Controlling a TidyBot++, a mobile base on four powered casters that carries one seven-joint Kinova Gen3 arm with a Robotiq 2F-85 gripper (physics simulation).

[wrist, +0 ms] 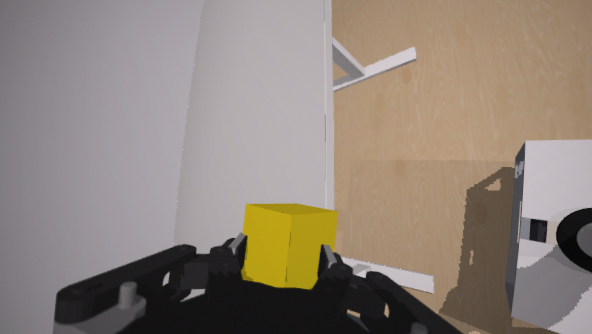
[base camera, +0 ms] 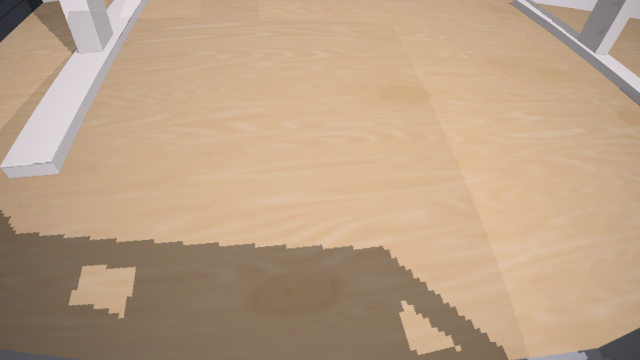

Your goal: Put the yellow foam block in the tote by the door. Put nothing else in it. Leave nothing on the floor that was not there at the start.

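Places are measured from the arm's base along level axes (x ahead, y left, z up), in metres.
Pixels of known places: gripper, between the fingertips: [wrist: 283, 251].
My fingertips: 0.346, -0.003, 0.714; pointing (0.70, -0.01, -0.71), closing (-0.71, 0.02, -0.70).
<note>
Behind a point stands the place of what it marks, as x, y, z.
The yellow foam block [wrist: 289, 247] @(0.319, -0.018, 0.735) is between the two fingertips of my gripper [wrist: 283, 251] @(0.346, -0.004, 0.714) at the bottom middle of the wrist view. The gripper is shut on it, with a finger pad against each side. The block is held up, clear of the surfaces seen behind it. The gripper and the block do not show in the base camera view. The tote and the door do not show in either view.
A white table top [wrist: 260, 110] @(0.646, -0.214, 0.554) lies behind the block, its edge beside the wooden floor [base camera: 280, 125] @(0.520, 0.019, -0.396) [wrist: 425, 115] @(0.512, -0.489, -0.397). White table feet stand left [base camera: 65, 110] @(0.520, 0.361, -0.371) and right [base camera: 565, 42] @(0.975, -0.771, -0.391) in the base view. Part of the mobile base [wrist: 555, 175] @(0.088, -0.153, -0.014) shows at the wrist view's right.
</note>
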